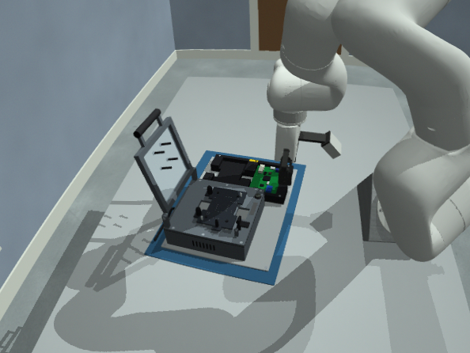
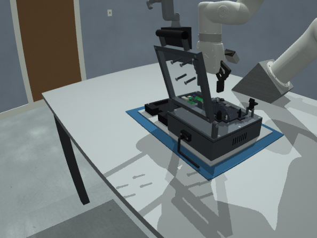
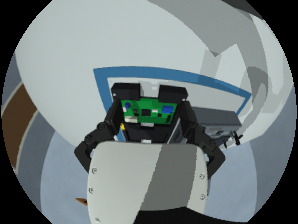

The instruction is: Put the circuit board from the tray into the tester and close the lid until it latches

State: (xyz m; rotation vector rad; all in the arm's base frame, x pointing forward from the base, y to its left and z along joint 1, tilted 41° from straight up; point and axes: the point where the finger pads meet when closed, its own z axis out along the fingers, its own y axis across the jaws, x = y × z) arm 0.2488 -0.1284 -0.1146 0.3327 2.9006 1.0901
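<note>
The green circuit board lies 50 mm ahead of my hand, 20 mm to the right of it and 50 mm below it. From my hand the other things lie so: pin plate (160 mm ahead, 140 mm to the left); lid (270 mm ahead, 100 mm to the left, 120 mm above); latch hook (110 mm ahead, 200 mm to the left, 20 mm above).
</note>
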